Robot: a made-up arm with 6 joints.
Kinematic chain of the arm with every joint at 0, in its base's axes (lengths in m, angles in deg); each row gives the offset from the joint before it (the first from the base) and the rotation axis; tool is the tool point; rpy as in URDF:
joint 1: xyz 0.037 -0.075 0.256 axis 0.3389 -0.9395 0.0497
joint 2: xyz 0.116 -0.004 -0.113 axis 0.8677 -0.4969 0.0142
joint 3: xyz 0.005 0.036 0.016 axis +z
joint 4: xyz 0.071 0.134 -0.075 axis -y
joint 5: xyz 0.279 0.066 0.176 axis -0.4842 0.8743 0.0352
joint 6: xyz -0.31 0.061 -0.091 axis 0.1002 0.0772 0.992
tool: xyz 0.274 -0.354 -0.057 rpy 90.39 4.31 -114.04
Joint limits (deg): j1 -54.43..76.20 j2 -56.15..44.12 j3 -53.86..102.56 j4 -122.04..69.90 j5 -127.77..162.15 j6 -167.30..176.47
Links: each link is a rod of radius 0.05 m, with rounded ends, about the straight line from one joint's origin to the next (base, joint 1, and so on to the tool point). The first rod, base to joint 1, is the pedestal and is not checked.
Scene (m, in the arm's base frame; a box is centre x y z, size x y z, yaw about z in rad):
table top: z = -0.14
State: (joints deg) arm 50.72 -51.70 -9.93 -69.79 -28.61 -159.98
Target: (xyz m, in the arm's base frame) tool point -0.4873 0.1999 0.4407
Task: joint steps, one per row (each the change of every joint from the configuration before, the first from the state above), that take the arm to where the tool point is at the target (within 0.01 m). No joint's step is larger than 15 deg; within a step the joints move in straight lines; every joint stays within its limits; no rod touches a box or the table.
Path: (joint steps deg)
1: 5.10 11.99 7.46 3.68 13.34 -0.43
2: 5.09 11.99 7.46 3.67 13.34 -0.42
3: 5.10 11.99 7.47 3.68 13.34 -0.43
4: 5.09 11.99 7.46 3.68 13.34 -0.43
5: 5.10 11.99 7.46 3.67 13.34 -0.42

